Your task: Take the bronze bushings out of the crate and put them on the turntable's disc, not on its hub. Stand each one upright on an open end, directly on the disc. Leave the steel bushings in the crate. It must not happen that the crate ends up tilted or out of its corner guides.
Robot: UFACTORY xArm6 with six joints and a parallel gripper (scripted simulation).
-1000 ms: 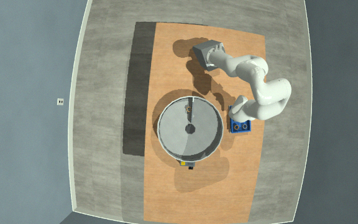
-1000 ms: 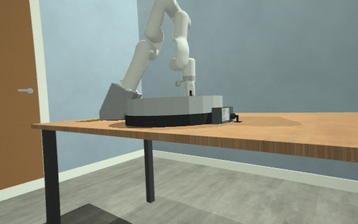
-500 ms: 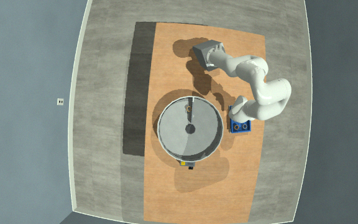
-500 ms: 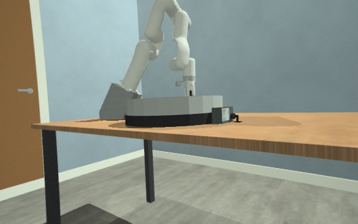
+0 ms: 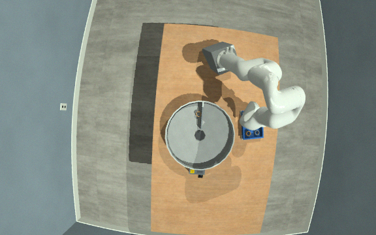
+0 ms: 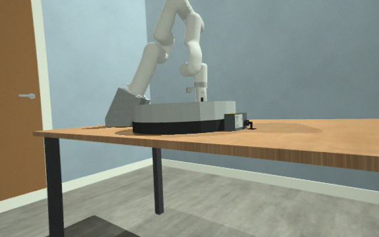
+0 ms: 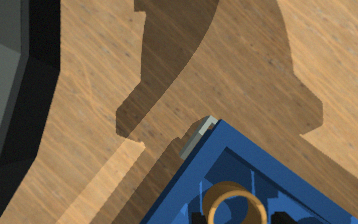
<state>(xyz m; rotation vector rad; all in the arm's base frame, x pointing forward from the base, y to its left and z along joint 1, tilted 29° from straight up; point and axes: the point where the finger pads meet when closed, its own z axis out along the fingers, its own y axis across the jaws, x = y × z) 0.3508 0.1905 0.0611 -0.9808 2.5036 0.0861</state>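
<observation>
My hand is 40 mm short of the blue crate, 30 mm to the right of it and 20 mm above it. Round my hand: grey turntable disc (140 mm ahead, 310 mm to the right, 10 mm above).
</observation>
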